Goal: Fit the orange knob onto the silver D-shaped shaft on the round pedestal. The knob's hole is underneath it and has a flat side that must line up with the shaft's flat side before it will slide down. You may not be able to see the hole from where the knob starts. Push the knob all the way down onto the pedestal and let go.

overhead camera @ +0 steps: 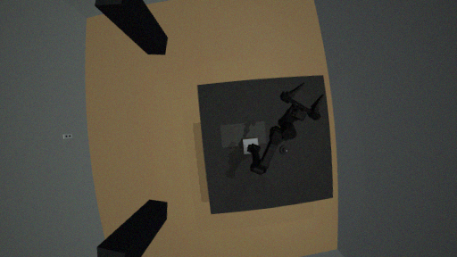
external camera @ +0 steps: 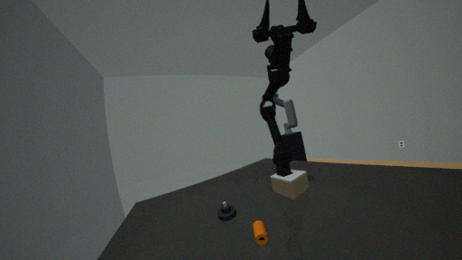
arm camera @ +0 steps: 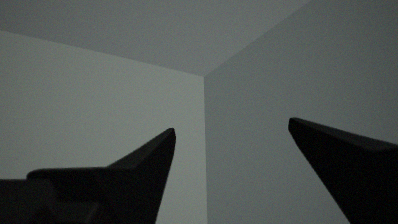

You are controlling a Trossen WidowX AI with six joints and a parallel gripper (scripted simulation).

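Right now the orange knob is 15 cm ahead of my gripper tip, 18 cm to the right of it and 66 cm below it. The rest, counted from my gripper tip: dark round pedestal 23 cm ahead, 35 cm to the right, 65 cm below.
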